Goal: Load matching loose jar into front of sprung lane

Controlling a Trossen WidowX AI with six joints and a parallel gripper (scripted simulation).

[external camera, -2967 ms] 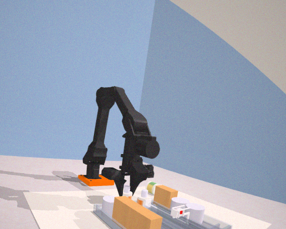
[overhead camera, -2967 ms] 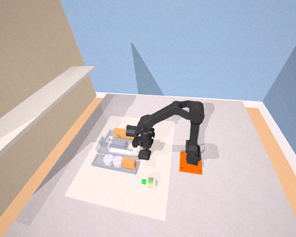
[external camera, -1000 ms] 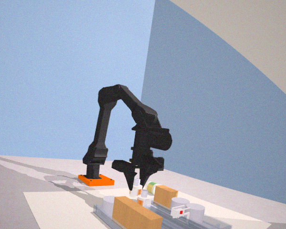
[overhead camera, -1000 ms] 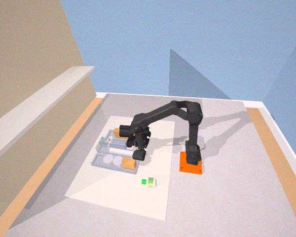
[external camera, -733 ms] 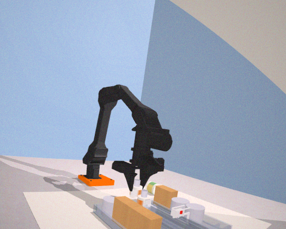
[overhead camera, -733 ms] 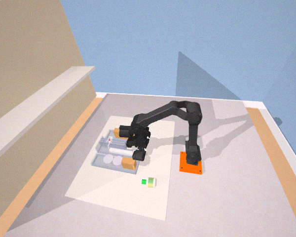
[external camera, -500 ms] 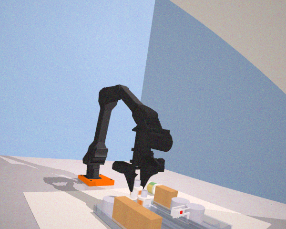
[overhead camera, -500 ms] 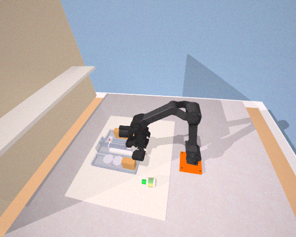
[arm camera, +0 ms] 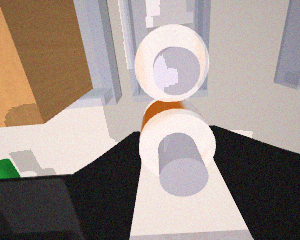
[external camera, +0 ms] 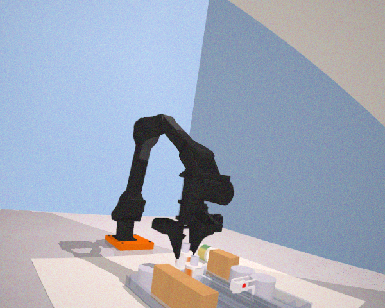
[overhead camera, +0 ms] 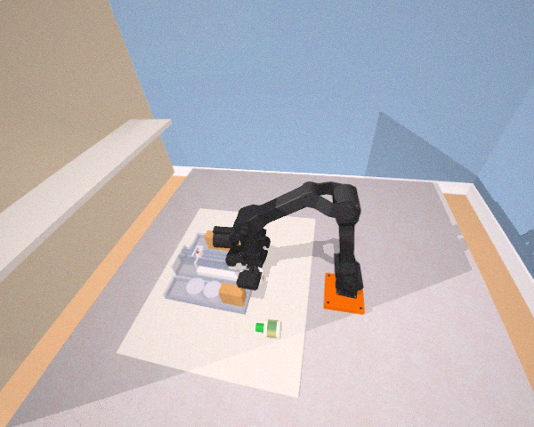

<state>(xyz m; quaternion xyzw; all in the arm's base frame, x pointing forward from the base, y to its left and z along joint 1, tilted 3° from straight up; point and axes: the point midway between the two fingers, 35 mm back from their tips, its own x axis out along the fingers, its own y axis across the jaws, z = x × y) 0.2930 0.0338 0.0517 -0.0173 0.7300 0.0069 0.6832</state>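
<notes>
Right now the grey rack is 19 cm ahead of my gripper tip, 2 cm to the right of it and 3 cm below it.
</notes>
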